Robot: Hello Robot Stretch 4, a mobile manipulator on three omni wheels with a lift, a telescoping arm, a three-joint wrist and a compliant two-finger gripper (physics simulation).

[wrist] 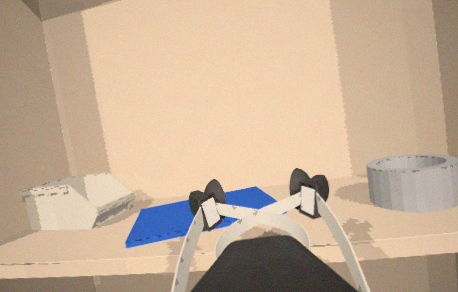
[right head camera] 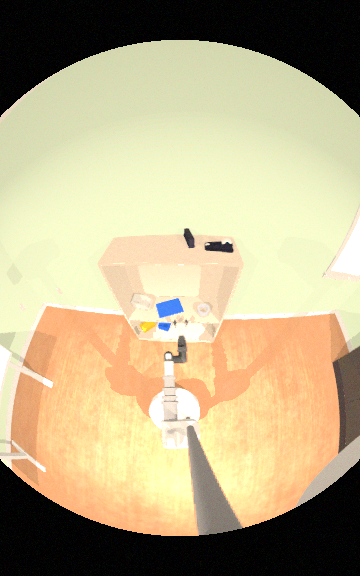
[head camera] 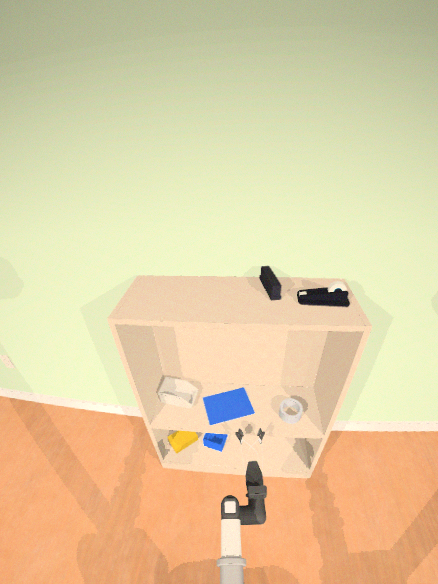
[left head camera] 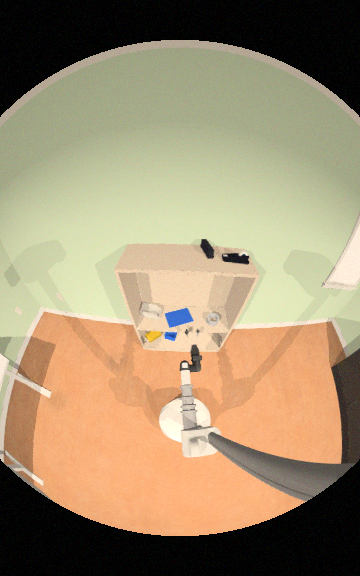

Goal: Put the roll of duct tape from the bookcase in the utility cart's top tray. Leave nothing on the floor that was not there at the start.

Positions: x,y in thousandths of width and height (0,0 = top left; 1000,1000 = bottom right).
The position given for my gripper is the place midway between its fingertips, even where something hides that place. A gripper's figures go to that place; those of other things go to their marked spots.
Labels:
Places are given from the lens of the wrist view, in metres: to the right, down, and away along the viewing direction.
my gripper (wrist: 562,649): 0.03, 0.04, 0.25
grey box (wrist: 184,693): -0.23, 0.09, 0.42
blue book (wrist: 379,755): -0.08, 0.10, 0.39
The marked spots on the blue book and the grey box are 0.15 m apart.

